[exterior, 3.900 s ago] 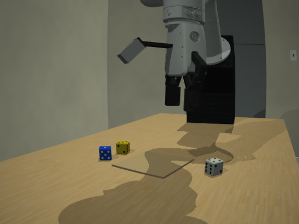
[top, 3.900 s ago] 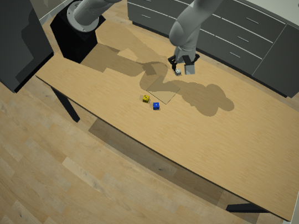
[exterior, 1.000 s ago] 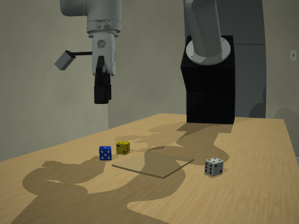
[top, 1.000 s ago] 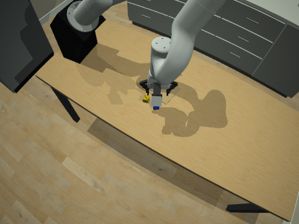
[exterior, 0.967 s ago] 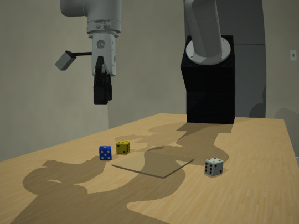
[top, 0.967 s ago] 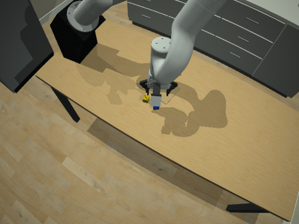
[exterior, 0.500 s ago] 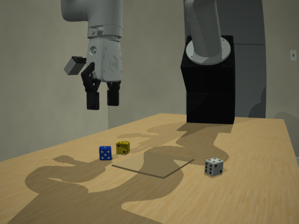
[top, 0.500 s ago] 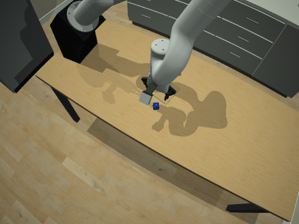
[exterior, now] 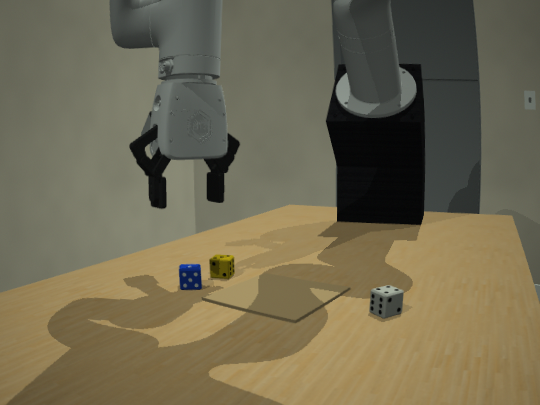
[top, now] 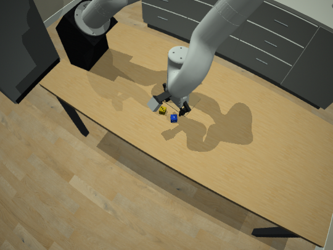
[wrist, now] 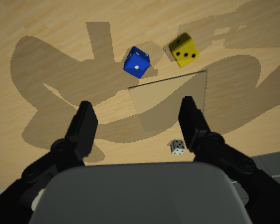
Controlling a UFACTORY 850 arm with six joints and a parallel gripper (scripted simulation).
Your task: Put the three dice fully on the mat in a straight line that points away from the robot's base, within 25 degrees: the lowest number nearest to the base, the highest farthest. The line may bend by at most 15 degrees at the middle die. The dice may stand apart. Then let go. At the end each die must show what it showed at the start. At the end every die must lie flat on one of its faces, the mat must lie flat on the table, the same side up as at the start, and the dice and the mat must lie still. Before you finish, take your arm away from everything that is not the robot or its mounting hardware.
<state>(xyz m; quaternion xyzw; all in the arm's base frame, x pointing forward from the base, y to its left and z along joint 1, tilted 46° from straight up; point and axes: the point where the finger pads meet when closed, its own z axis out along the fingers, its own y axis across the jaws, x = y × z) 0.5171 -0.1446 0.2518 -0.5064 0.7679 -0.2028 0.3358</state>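
The blue die is 110 mm below my hand. Round my hand: white die (270 mm to the left, 110 mm below); then tan mat (120 mm to the left, 120 mm below, 20 mm behind); then yellow die (110 mm below, 70 mm behind, 10 mm to the left).
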